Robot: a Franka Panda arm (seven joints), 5 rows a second.
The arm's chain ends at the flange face. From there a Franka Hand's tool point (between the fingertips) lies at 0.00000 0.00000 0.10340 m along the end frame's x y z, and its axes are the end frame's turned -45 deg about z.
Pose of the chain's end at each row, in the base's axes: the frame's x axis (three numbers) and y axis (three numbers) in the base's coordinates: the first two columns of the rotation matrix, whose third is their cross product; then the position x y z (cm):
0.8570 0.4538 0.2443 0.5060 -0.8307 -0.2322 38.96 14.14 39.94
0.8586 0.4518 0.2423 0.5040 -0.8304 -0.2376 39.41 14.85 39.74
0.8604 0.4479 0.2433 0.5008 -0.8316 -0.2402 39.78 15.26 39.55
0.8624 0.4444 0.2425 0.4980 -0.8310 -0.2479 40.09 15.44 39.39
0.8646 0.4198 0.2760 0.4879 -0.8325 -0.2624 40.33 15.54 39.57
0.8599 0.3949 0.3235 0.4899 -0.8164 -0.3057 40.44 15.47 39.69
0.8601 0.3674 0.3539 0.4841 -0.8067 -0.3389 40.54 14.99 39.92
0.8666 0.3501 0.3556 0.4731 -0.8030 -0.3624 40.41 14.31 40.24
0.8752 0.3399 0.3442 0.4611 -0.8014 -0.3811 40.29 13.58 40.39
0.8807 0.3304 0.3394 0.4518 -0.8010 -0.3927 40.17 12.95 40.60
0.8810 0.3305 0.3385 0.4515 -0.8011 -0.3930 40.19 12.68 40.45
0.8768 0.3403 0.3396 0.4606 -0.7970 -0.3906 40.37 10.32 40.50
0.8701 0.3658 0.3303 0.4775 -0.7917 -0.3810 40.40 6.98 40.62
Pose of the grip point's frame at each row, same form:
0.2482 0.9083 0.3369 0.9638 -0.2665 0.0086 39.97 17.48 30.20
0.2507 0.9067 0.3393 0.9635 -0.2677 0.0033 40.38 18.22 30.01
0.2543 0.9047 0.3419 0.9625 -0.2713 0.0022 40.76 18.66 29.83
0.2577 0.9018 0.3468 0.9619 -0.2734 -0.0038 41.03 18.90 29.69
0.2664 0.8855 0.3807 0.9564 -0.2918 0.0096 41.57 19.28 30.01
0.2616 0.8565 0.4449 0.9545 -0.2980 0.0126 41.92 19.83 30.43
0.2659 0.8302 0.4899 0.9505 -0.3106 0.0106 42.20 19.78 30.91
0.2782 0.8154 0.5077 0.9473 -0.3202 -0.0048 42.05 19.30 31.33
0.2928 0.8070 0.5129 0.9449 -0.3263 -0.0261 41.80 18.67 31.52
0.3033 0.8000 0.5177 0.9422 -0.3328 -0.0377 41.64 18.11 31.76
0.3037 0.8002 0.5172 0.9422 -0.3328 -0.0385 41.65 17.84 31.61
0.2943 0.8042 0.5163 0.9457 -0.3229 -0.0361 41.79 15.48 31.65
0.2776 0.8185 0.5030 0.9529 -0.3012 -0.0359 41.66 12.04 31.69

